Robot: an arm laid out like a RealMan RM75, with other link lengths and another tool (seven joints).
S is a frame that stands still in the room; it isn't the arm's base.
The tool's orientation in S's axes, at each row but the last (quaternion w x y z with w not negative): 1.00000, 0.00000, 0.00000, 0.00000; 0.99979, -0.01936, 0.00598, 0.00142; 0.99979, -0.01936, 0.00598, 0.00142; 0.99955, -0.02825, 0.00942, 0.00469
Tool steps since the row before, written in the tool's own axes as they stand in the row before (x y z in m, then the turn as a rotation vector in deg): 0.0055, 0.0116, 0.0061, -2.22, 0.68, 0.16; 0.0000, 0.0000, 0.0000, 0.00, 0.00, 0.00; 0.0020, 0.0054, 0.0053, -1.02, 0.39, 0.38; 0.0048, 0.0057, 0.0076, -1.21, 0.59, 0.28
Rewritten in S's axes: 0.0055, 0.0116, 0.0061, -2.22, 0.68, 0.16; 0.0000, 0.0000, 0.0000, 0.00, 0.00, 0.00; 0.0020, 0.0056, 0.0051, -1.02, 0.40, 0.38; 0.0049, 0.0062, 0.0072, -1.21, 0.59, 0.27
